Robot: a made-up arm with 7 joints.
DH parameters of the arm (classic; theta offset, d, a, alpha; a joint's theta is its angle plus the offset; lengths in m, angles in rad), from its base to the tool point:
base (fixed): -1.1 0 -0.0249 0
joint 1: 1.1 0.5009 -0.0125 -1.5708
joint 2: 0 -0.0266 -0.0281 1.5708
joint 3: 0 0.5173 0.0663 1.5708
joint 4: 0 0.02 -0.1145 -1.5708
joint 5: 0 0.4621 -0.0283 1.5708
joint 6: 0 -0.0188 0.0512 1.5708
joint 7: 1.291 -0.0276 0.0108 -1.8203
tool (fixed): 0.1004 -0.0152 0 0
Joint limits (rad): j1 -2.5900..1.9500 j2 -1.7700..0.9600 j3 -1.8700..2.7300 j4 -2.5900..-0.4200 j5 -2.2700..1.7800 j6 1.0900..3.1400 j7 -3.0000..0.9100
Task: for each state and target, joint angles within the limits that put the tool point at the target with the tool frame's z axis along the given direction. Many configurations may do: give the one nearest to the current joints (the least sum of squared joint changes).
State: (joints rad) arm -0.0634 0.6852 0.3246 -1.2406 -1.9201 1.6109 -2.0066
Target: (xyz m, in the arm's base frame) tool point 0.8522 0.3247 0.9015 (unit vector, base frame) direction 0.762 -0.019 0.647
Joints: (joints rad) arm 0.1479 0.9050 0.5641 -0.7088 -1.4117 1.2436 -2.0067
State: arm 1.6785 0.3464 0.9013 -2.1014 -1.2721 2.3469 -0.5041
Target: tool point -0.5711 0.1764 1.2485 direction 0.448 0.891 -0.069
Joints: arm 1.9500 0.4996 1.4665 -1.2428 -0.7860 2.2892 -0.7157
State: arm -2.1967 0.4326 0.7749 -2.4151 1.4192 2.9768 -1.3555
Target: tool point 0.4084 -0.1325 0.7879 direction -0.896 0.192 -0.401
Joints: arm -1.6465 -0.0820 1.4074 -2.4462 1.3745 2.9413 -1.0335
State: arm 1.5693 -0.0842 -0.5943 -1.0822 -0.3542 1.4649 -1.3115
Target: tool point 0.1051 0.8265 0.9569 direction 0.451 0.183 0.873
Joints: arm 1.7481 0.5157 -0.5105 -1.2936 -0.7009 1.4734 -1.4298
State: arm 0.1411 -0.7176 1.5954 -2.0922 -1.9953 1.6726 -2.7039
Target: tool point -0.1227 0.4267 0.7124 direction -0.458 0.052 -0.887
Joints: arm 0.0821 -0.2332 1.4956 -2.3480 -2.1985 2.2959 -2.8959
